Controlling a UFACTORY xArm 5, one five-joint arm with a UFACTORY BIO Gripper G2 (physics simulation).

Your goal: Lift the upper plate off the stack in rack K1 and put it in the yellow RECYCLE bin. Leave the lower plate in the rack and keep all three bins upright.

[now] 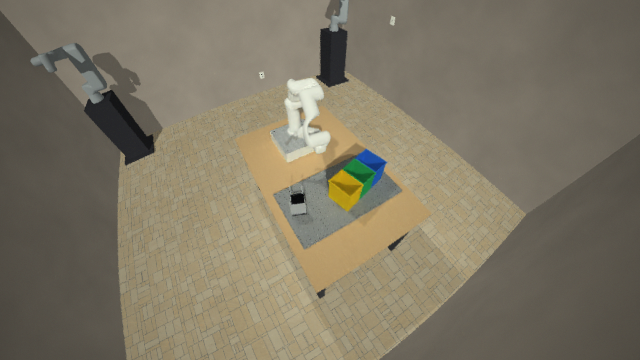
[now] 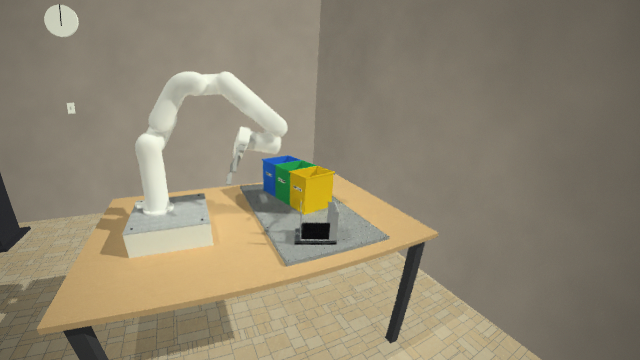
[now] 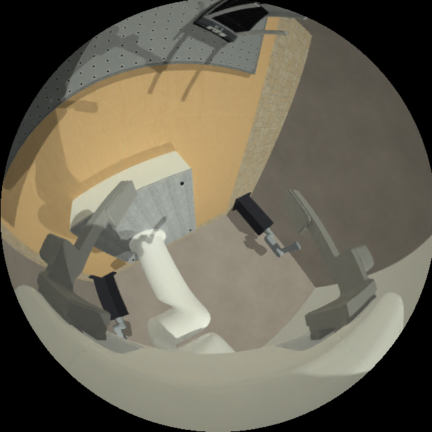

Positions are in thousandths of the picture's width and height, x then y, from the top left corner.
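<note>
Gripper (image 3: 487,436). Green bin (image 2: 441,474), out of frame in image 3. Yellow bin (image 2: 488,518), (image 1: 540,529), likewise out of frame in image 3.
</note>
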